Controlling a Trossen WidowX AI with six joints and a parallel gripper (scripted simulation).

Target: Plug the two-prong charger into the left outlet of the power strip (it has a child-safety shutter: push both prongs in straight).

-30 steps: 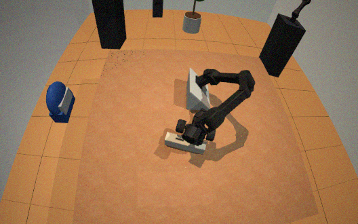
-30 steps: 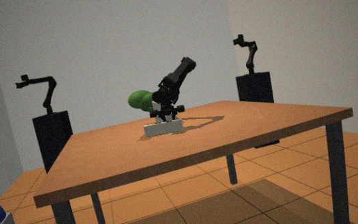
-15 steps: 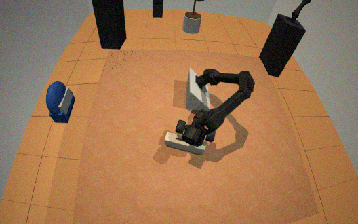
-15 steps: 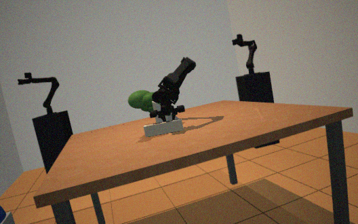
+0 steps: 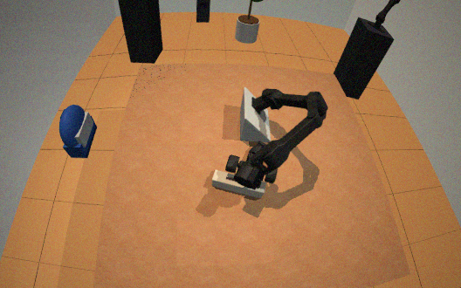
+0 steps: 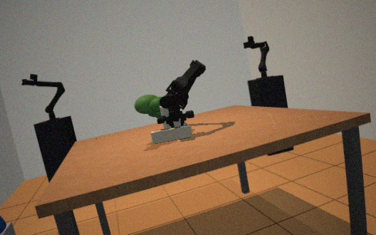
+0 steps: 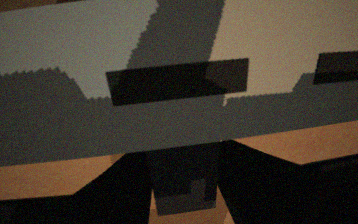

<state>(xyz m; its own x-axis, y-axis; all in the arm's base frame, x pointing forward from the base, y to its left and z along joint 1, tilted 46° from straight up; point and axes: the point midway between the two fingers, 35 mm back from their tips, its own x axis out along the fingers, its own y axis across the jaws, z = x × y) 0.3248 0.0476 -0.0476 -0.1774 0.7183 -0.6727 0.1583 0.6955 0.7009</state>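
The black two-prong charger lies 20 mm ahead of my gripper tip and 10 mm above it.
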